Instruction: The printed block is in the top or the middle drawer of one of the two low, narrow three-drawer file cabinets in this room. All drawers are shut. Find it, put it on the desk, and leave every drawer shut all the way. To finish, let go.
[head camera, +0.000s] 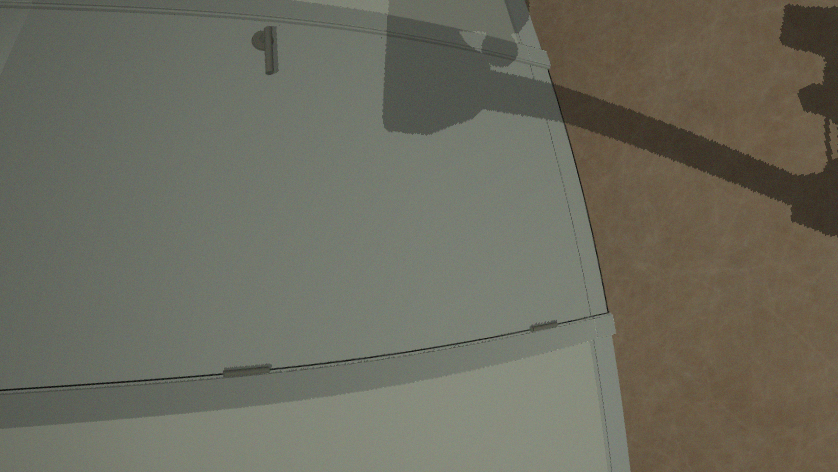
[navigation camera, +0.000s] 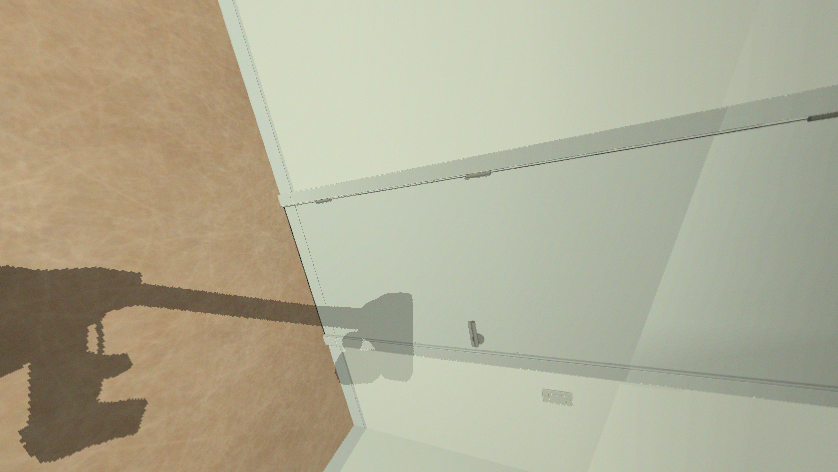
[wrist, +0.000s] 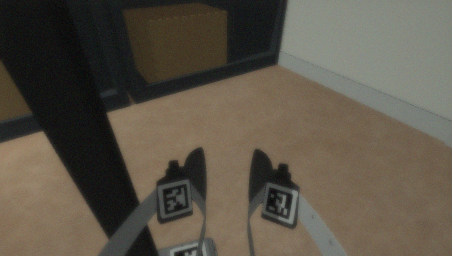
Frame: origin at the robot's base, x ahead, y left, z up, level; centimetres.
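Seen in the pictures: gripper, fingertip midpoint: (wrist: 228, 167).
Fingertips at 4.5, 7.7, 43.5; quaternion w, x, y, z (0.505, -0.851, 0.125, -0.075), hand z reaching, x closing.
Pixels of each thing's top centre, then the offset from my fingertips to it, as dx, dy, dz. "pt": a spot on its surface instead.
- small handle, surface spot: (head camera: 270, 50) (navigation camera: 473, 334) pt +114.1, -39.4, +48.9
- brown box, top centre: (wrist: 173, 10) +3.9, +113.3, -8.8
My gripper (wrist: 228, 167) shows in the wrist view, with its two dark fingertips apart and bare carpet showing between them; it is open and empty. The printed block, the desk and the two file cabinets do not show in the head, navigation or wrist view.
A pale door (head camera: 351, 205) (navigation camera: 527, 246) with a small handle (head camera: 270, 50) (navigation camera: 473, 333) is set in the wall. A dark shelf unit (wrist: 250, 65) holding a brown box (wrist: 185, 42) stands by a pale wall (wrist: 370, 45). The robot's shadow lies over floor and door.
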